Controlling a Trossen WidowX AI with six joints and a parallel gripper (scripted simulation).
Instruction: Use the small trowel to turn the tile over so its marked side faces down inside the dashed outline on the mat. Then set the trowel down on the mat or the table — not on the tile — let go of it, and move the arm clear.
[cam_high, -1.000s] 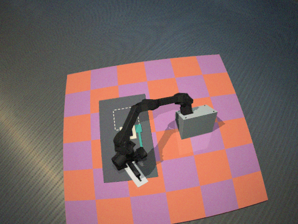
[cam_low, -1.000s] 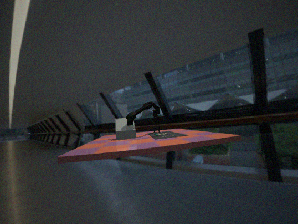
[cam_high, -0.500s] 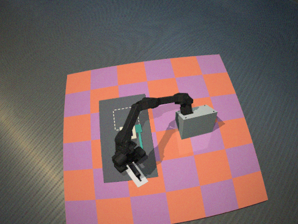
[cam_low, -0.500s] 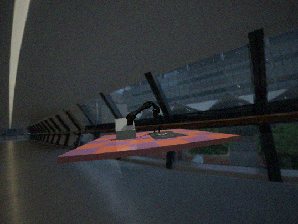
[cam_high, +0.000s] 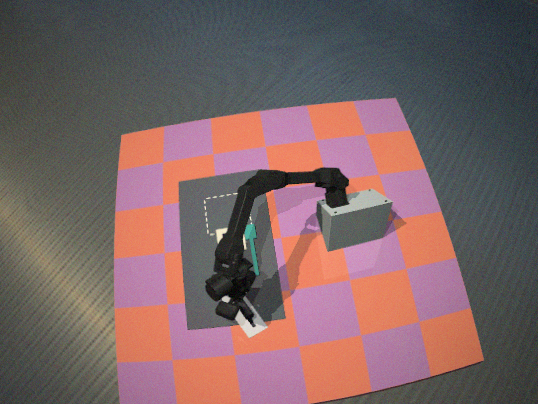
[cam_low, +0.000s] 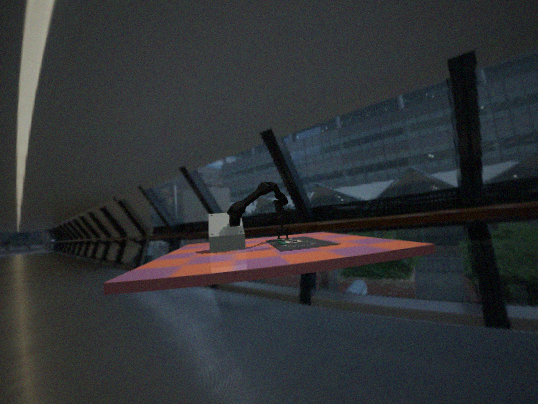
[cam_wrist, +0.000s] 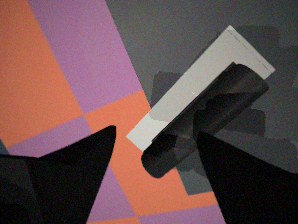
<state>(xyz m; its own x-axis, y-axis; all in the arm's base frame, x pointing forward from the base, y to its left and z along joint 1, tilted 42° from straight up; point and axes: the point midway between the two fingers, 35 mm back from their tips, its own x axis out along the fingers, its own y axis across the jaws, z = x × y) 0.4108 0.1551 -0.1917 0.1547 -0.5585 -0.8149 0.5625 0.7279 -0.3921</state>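
My gripper tip is 29 cm to the left of the dark mat, 12 cm above it and 2 cm past it. The rest, counted from my gripper tip: cream tile: 31 cm to the right, 10 cm below, 4 cm behind; green trowel: 27 cm to the right, 11 cm behind, 10 cm below.
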